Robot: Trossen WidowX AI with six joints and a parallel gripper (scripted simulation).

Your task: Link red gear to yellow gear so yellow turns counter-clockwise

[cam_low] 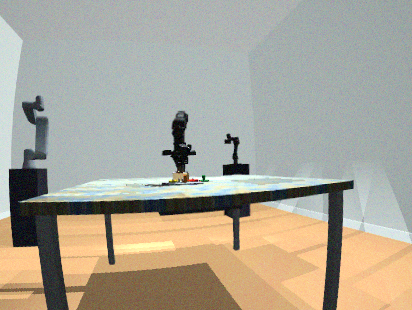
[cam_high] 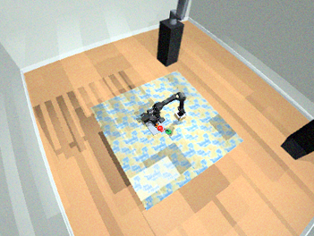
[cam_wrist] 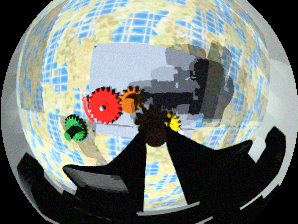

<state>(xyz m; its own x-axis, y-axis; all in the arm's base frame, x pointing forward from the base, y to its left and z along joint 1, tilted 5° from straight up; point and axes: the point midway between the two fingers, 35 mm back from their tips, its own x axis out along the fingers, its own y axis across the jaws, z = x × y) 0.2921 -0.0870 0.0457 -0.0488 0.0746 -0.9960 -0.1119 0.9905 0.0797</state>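
Now: the brown gear 10 mm below my gripper tip. From my gripper tip the other things lie so: orange gear 10 mm ahead, 30 mm to the left, 60 mm below; then yellow gear 30 mm behind, 30 mm to the right, 70 mm below; then grey board 20 mm ahead, 80 mm below.
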